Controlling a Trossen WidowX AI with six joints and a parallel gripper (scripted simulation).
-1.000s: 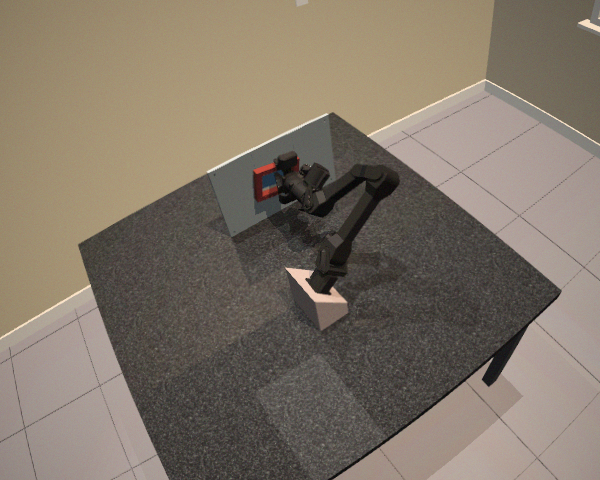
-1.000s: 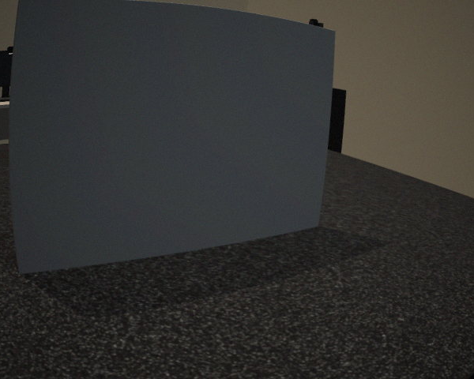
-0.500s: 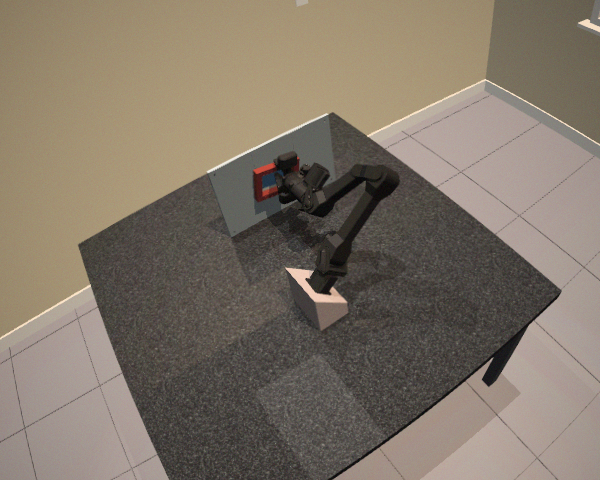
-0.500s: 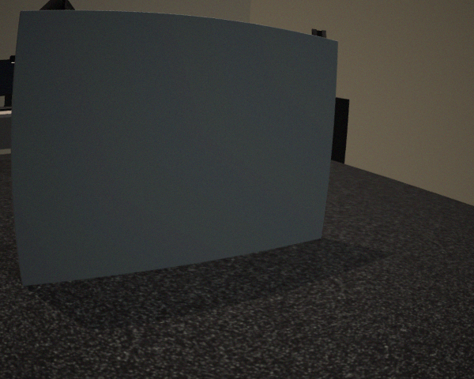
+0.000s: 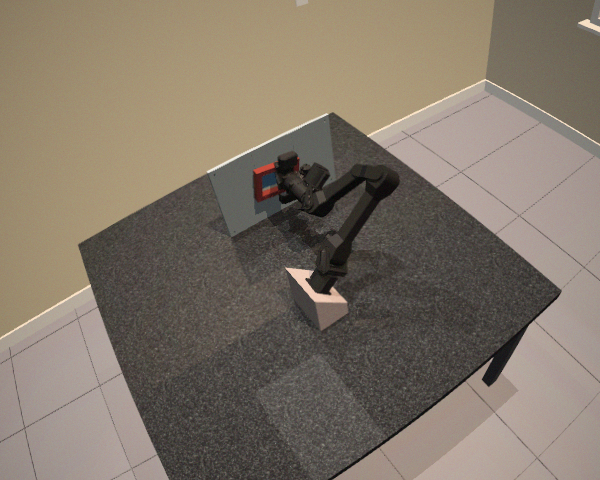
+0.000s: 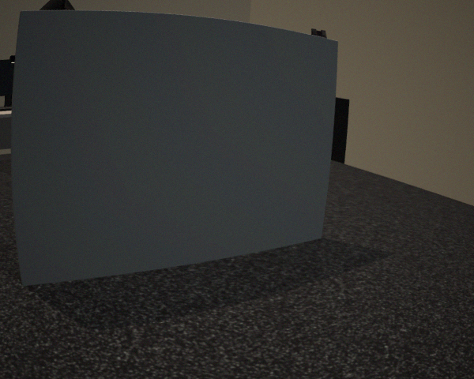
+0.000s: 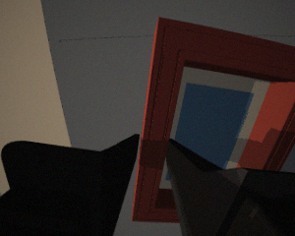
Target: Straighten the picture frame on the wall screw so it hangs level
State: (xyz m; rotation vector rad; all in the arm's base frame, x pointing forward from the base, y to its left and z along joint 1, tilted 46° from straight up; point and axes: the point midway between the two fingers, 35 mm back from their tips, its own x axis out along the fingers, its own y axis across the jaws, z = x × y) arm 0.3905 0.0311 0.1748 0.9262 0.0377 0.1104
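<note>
My gripper tip is 1 cm short of the picture frame, 1 cm to the right of it and 5 cm above it. The rest, counted from my gripper tip: grey wall panel (2 cm ahead, 1 cm to the right, 7 cm below).
</note>
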